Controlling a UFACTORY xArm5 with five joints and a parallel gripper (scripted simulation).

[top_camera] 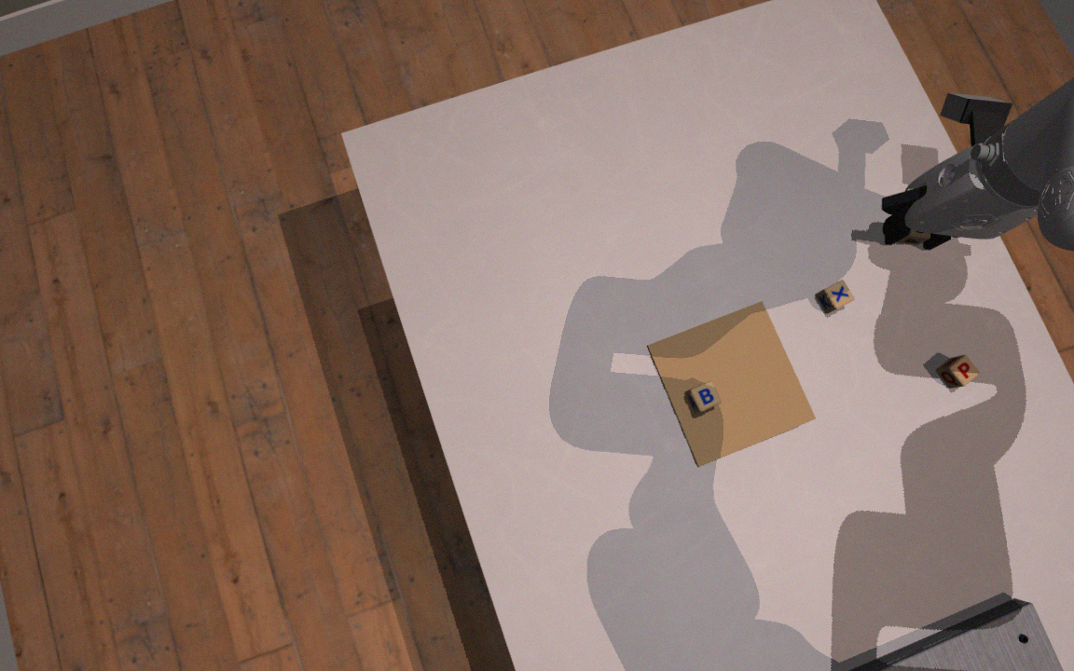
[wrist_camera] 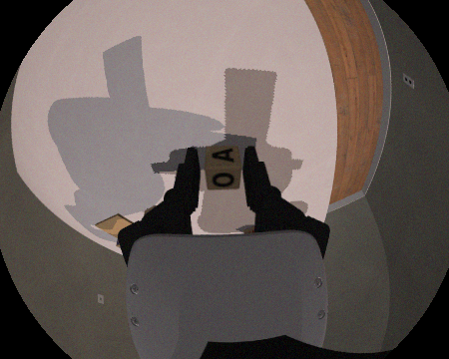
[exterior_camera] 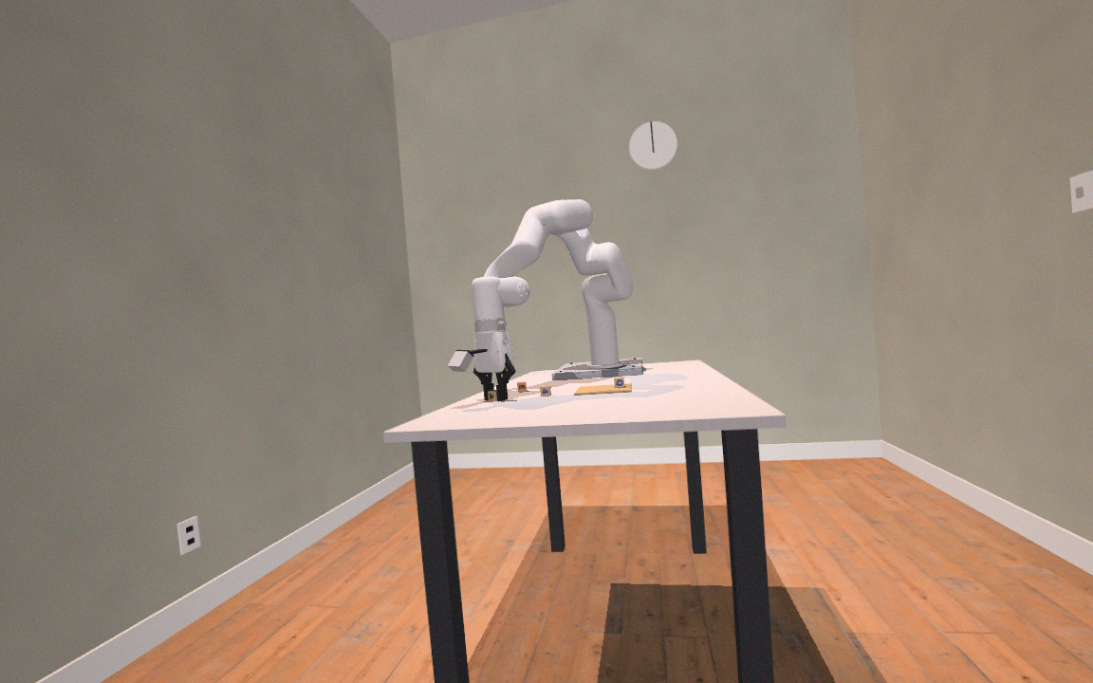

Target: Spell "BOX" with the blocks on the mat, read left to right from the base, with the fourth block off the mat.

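My hand is 120 mm past the tan mat, 250 mm to the right of it and 20 mm above it.
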